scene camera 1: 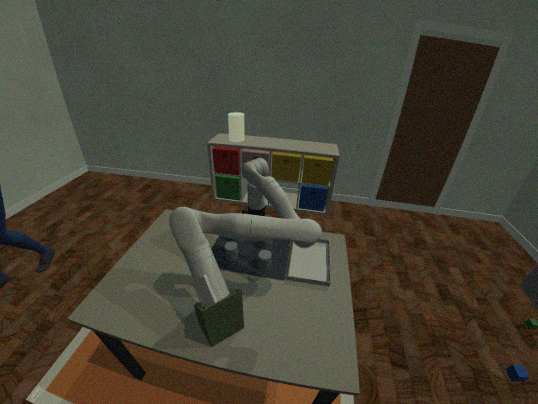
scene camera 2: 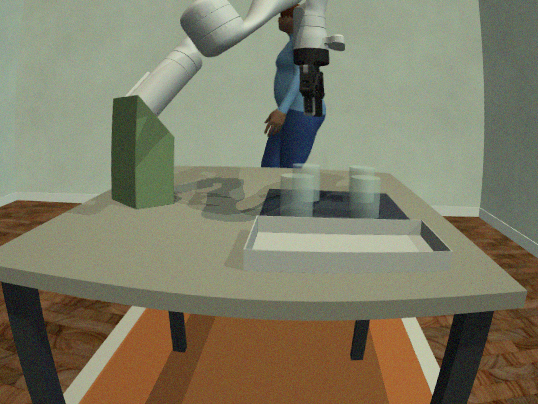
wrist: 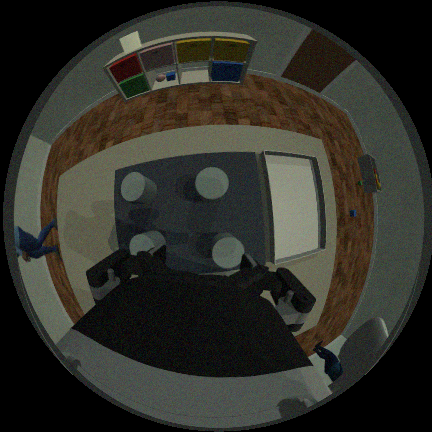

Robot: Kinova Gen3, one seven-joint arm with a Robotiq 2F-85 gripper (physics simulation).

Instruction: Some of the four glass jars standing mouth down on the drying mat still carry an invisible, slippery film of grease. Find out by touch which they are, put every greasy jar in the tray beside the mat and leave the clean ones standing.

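Frame: origin at the arm's base, x up, y right, z ahead, level; metres.
Seen in the pictures: gripper, fingertip midpoint: (scene camera 2: 313, 116) (wrist: 202, 258); arm's base, link origin: (scene camera 1: 217, 298) (scene camera 2: 138, 112).
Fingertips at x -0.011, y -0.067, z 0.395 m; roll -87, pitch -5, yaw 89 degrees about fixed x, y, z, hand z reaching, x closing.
Observation:
Pixels of each thing's top centre, then the offset from my fingertips to it. Level surfaces: height alone.
- dark drying mat, surface height: dx -0.196 m
- tray-side jar, top centre: (wrist: 211, 182) (scene camera 2: 365, 177) (scene camera 1: 266, 235) dz +0.111, dx -0.117, dy -0.009 m
- last jar, top centre: (wrist: 131, 185) (scene camera 2: 362, 167) dz +0.075, dx -0.117, dy -0.175 m
- white tray, top centre: (scene camera 2: 350, 233) (wrist: 302, 203) (scene camera 1: 310, 256) dz +0.130, dx -0.169, dy +0.240 m
- table, surface height: dx -0.199 m
Four pale glass jars stand upright, mouth down, on the dark drying mat (scene camera 1: 280, 269) (scene camera 2: 332, 206) (wrist: 175, 215). The jar nearest the green block on the tray side (scene camera 1: 265, 258) (scene camera 2: 297, 197) (wrist: 228, 251) stands beside its far-side neighbour (scene camera 1: 231, 250) (wrist: 145, 243). The other tray-side jar (scene camera 2: 364, 200) (wrist: 212, 183) and the last jar (wrist: 136, 186) are hidden by the arm in scene camera 1. The white tray (scene camera 1: 309, 262) (scene camera 2: 345, 261) (wrist: 295, 210) is empty. My gripper (scene camera 2: 313, 113) (wrist: 202, 258) is open and empty, pointing down well above the jars; the arm hides its fingers in scene camera 1.
The arm's green base block (scene camera 1: 222, 320) (scene camera 2: 152, 170) stands on the table (scene camera 1: 295, 325) (scene camera 2: 150, 250). The arm's links pass over the table. A person (scene camera 2: 295, 100) (wrist: 35, 242) is beyond the table's far side. A shelf unit (scene camera 1: 280, 143) stands by the wall.

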